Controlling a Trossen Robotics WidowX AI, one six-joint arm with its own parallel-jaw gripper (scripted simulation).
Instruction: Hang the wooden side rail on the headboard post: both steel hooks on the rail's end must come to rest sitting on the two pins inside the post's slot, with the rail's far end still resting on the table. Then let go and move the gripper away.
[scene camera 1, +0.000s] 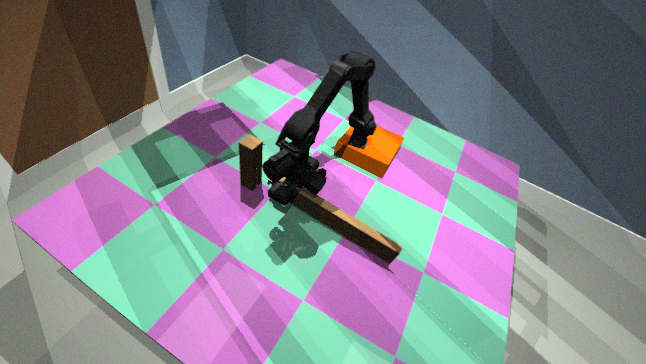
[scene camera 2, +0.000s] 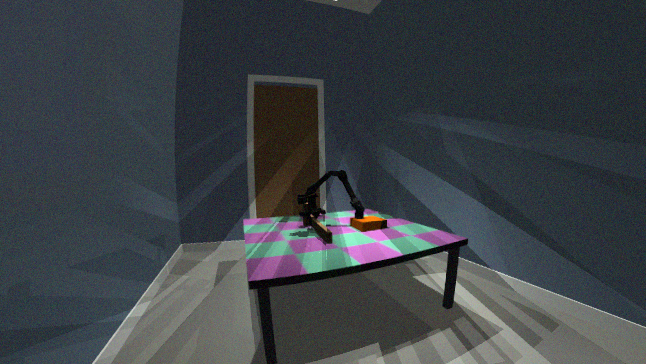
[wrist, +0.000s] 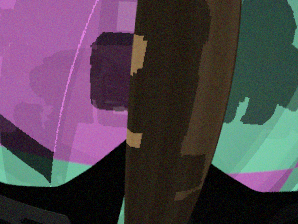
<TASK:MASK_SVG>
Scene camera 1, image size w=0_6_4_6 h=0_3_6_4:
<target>my gripper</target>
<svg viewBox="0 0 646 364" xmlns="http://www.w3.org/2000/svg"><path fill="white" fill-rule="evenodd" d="M326 170L324 168L318 169L320 164L318 160L308 156L308 162L305 166L295 167L294 170L284 176L286 178L284 181L276 182L269 188L268 197L282 205L287 205L292 197L298 193L299 190L296 188L302 188L303 186L313 195L317 195L326 183Z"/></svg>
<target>wooden side rail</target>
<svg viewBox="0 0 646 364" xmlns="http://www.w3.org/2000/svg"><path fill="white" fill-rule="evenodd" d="M296 188L299 191L290 200L290 203L375 256L384 259L389 264L400 253L402 245L400 246L395 241L320 196L313 195L306 188Z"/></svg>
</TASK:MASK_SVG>
